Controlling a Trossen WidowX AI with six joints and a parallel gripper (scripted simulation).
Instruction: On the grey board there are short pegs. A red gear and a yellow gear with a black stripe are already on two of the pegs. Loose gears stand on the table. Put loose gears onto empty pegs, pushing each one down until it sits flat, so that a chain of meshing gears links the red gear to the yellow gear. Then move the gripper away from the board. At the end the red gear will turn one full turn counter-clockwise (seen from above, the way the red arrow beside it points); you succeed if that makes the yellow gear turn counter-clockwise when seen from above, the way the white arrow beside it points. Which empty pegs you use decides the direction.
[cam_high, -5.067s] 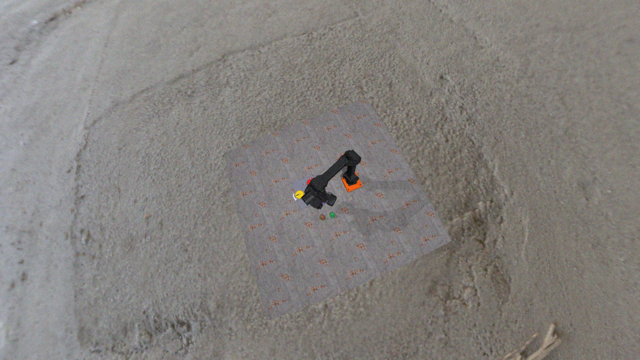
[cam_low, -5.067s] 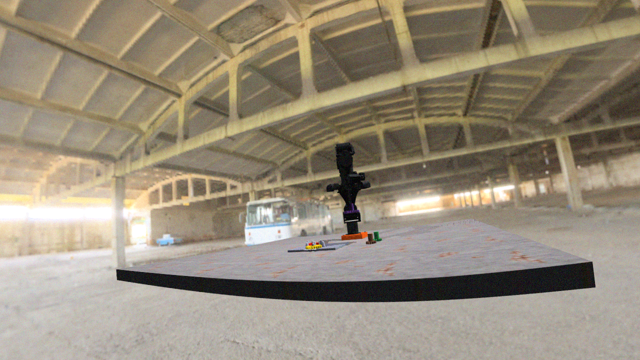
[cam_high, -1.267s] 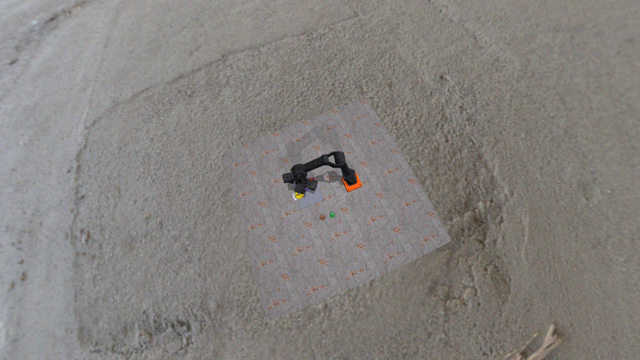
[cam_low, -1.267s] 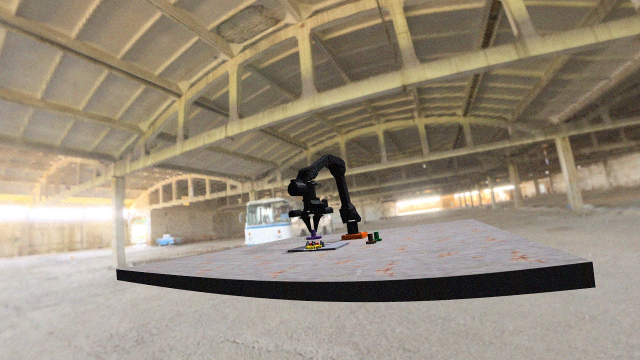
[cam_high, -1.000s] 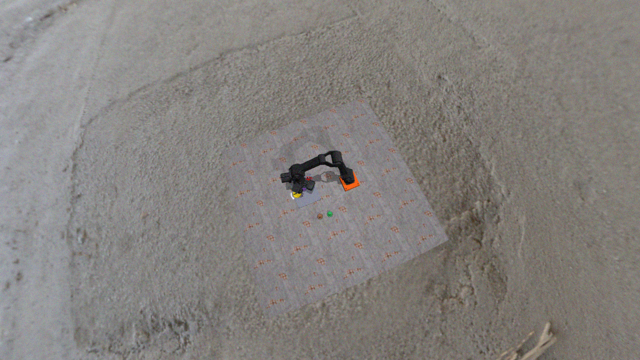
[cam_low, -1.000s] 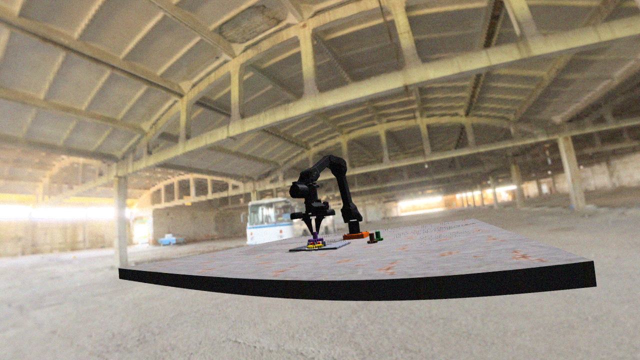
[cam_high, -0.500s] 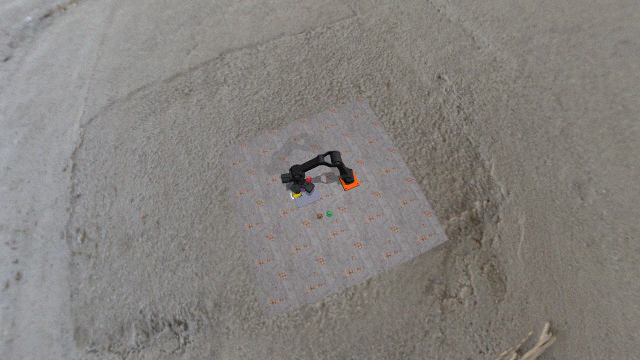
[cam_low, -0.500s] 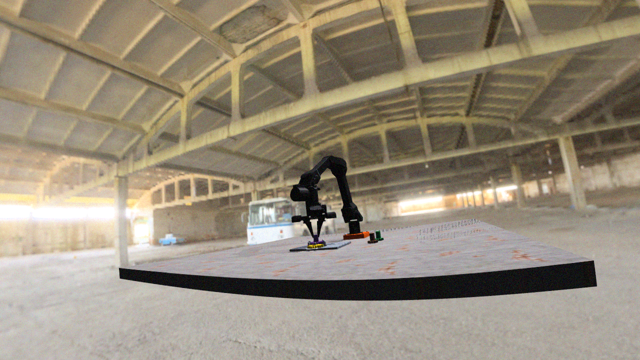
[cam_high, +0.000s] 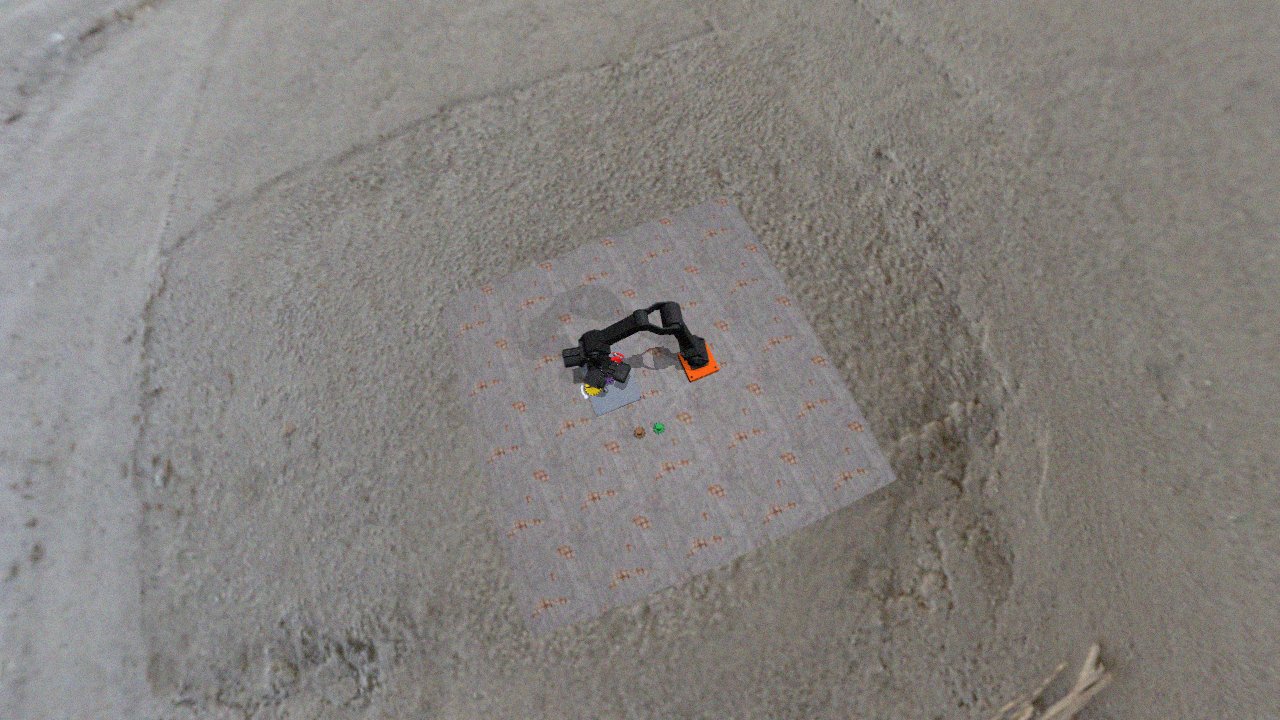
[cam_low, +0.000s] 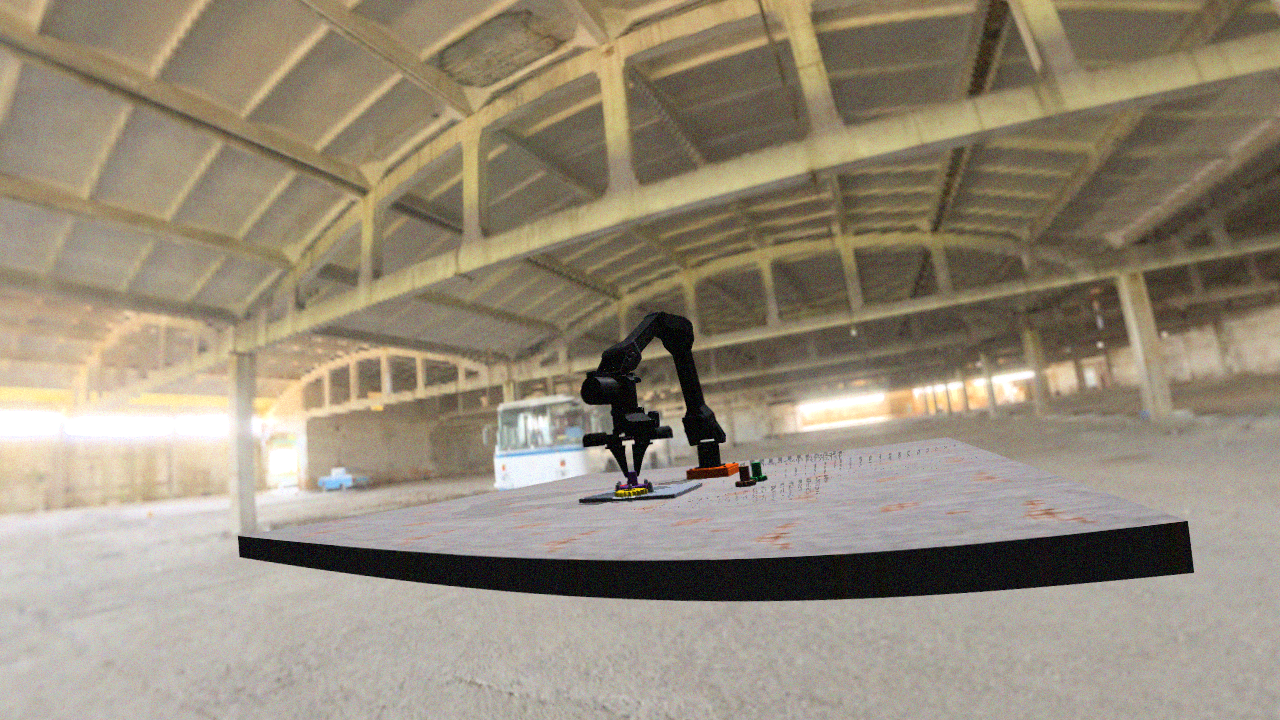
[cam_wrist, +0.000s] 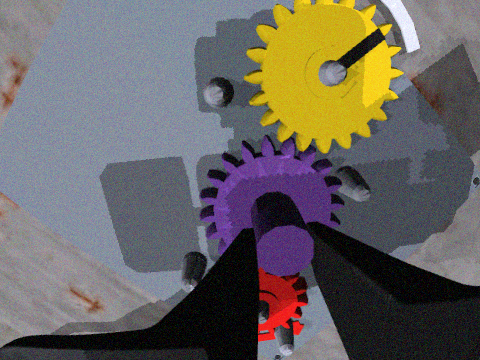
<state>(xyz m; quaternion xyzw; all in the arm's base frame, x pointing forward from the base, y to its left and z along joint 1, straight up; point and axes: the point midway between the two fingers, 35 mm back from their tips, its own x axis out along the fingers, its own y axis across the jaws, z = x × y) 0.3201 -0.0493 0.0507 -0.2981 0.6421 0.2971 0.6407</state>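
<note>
Right now the purple gear is 1 cm below my gripper tip. The rest, counted from my gripper tip: red gear 4 cm behind, 4 cm to the right, 2 cm below; brown gear 5 cm behind, 23 cm to the left, 2 cm below; green gear 12 cm behind, 24 cm to the left, 2 cm below.
</note>
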